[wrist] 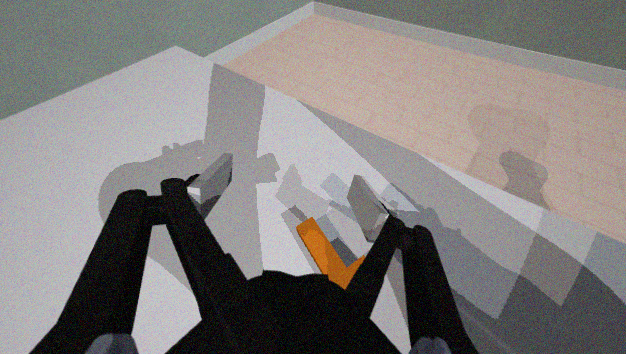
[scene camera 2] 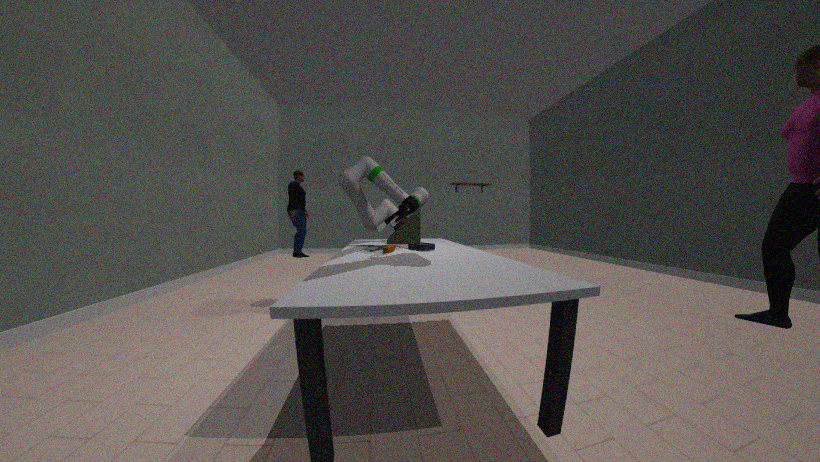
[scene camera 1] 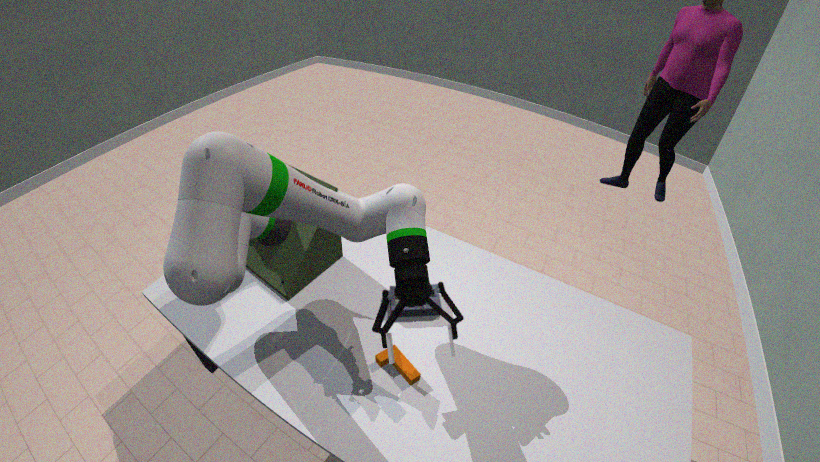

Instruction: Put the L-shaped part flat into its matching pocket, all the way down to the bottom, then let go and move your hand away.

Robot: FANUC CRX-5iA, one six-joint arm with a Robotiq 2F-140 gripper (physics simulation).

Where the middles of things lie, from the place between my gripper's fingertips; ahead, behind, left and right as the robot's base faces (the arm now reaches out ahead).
Labels:
I see the orange L-shaped part [wrist: 322, 252] 7 cm behind my hand, 3 cm to the left of it and 12 cm below it.

